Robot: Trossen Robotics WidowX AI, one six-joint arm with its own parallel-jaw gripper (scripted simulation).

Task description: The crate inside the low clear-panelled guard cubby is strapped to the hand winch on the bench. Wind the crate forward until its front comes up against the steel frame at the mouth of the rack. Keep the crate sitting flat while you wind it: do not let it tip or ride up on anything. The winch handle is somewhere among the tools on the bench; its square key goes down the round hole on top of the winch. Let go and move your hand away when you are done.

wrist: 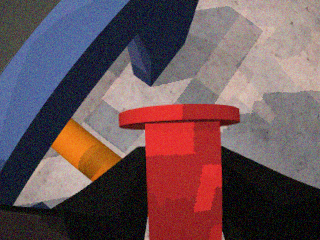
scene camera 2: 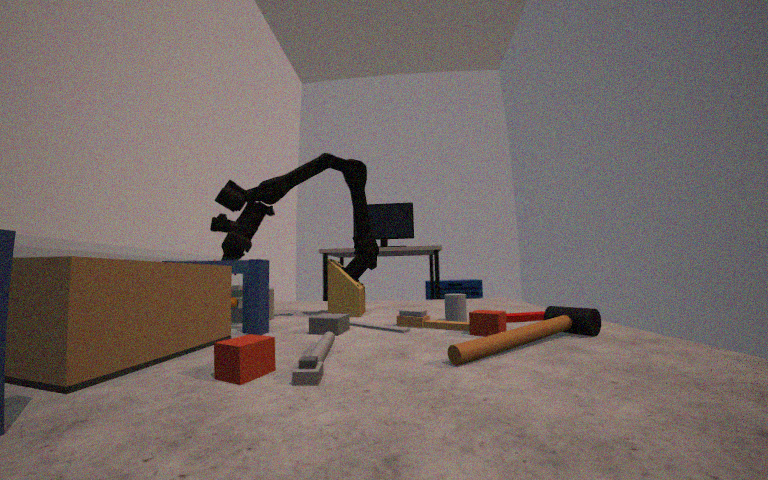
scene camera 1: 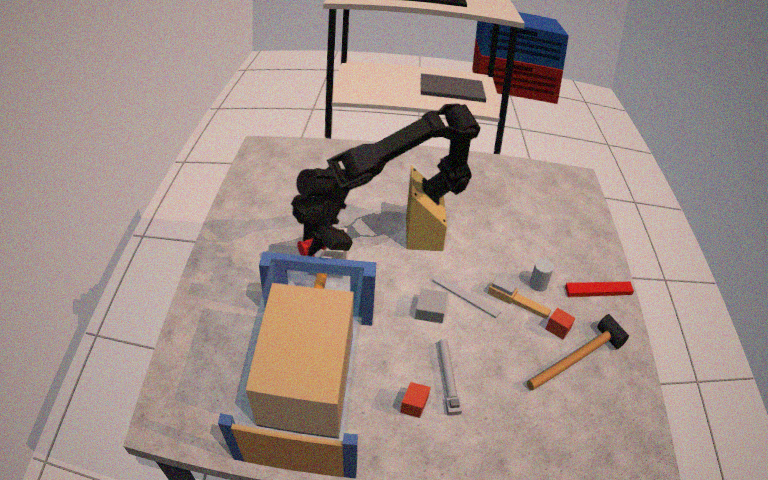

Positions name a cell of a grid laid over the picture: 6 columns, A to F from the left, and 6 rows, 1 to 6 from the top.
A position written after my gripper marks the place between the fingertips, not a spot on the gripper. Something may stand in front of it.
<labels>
my gripper: wrist D4; scene camera 2 B4; scene camera 1 C4
mallet: scene camera 2 E5; scene camera 1 E5; not seen in the wrist view (out of frame)
</labels>
